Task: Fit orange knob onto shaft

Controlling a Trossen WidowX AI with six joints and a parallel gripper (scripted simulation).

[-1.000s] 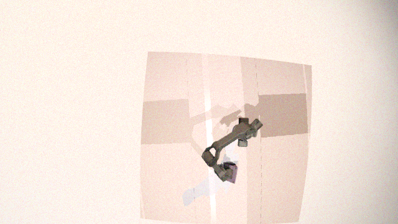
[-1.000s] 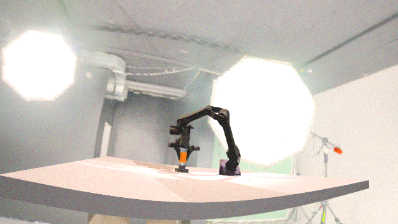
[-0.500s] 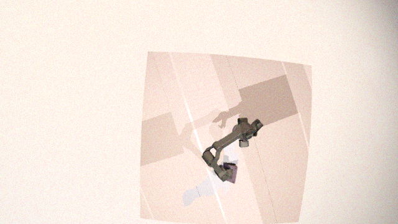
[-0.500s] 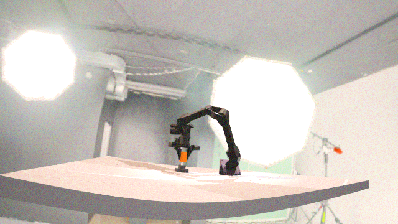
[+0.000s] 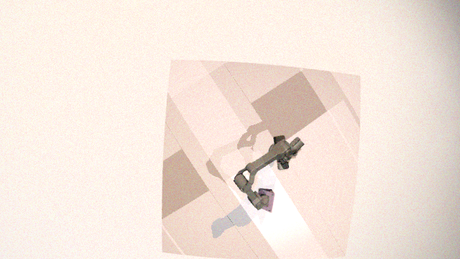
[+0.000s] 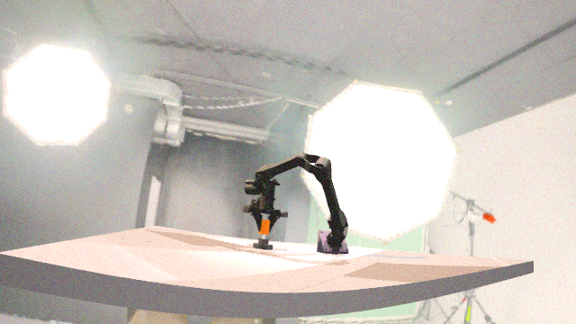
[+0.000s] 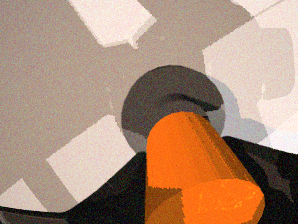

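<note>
Now: gripper tip 40 mm above the dark round pedestal. The rest, counted from my gripper tip: orange knob: 40 mm above.
</note>
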